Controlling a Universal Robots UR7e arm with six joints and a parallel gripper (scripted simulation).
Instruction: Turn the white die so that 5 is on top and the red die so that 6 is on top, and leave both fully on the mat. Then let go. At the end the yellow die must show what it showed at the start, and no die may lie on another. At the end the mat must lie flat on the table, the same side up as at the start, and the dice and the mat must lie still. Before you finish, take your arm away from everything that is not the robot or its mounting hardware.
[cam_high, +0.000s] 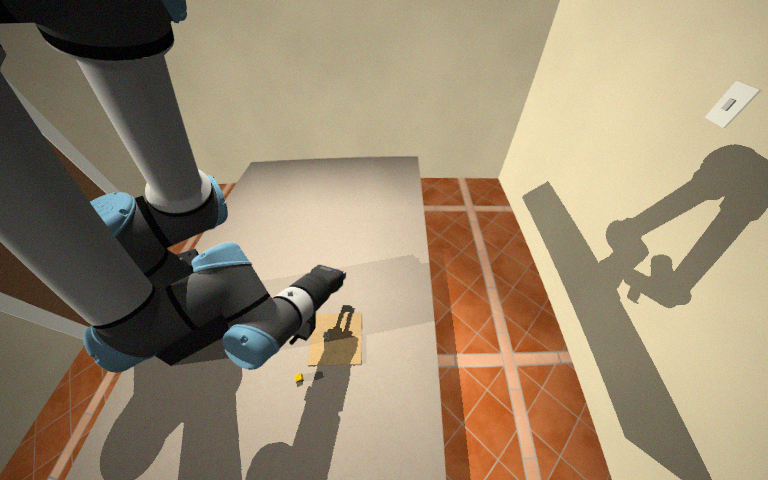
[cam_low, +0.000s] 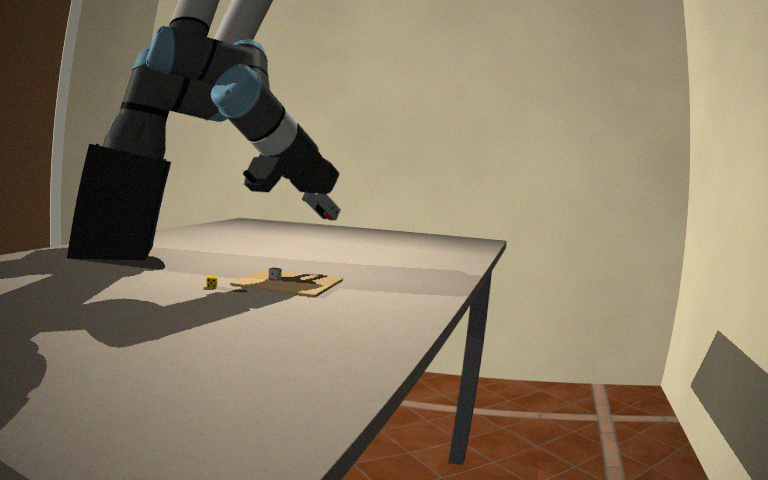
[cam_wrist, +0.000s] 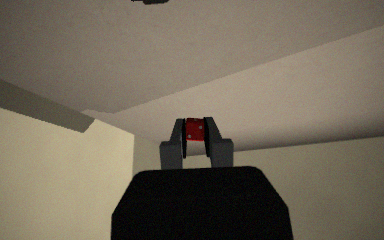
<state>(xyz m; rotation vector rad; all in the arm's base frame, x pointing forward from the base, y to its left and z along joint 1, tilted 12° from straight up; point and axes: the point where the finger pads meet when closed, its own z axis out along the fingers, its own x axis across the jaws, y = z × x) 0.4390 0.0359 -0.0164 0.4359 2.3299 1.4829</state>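
The white die is 13 cm to the right of my hand, 10 cm below it and 5 cm behind it. Also, from my hand: yellow die (23 cm to the right, 12 cm behind, 10 cm below); then red die (1 cm to the left, 1 cm below); then tan mat (13 cm to the right, 11 cm below, 3 cm behind).
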